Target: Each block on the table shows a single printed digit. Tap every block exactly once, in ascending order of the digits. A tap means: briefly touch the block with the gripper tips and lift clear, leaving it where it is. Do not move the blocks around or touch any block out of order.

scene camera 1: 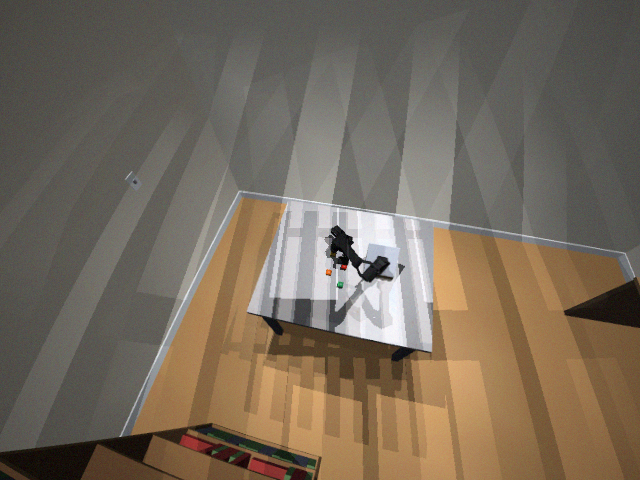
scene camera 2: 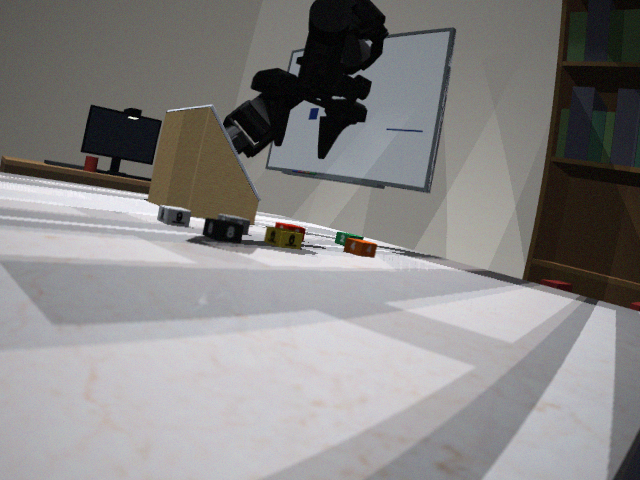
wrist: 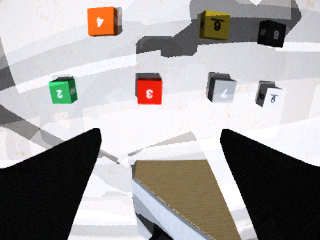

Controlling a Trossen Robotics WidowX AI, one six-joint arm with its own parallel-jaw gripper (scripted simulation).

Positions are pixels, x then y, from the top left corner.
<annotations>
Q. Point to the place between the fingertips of my gripper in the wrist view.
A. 161, 135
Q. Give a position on a yellow block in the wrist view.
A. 213, 27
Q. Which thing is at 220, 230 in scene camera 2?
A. A black block.
</annotations>
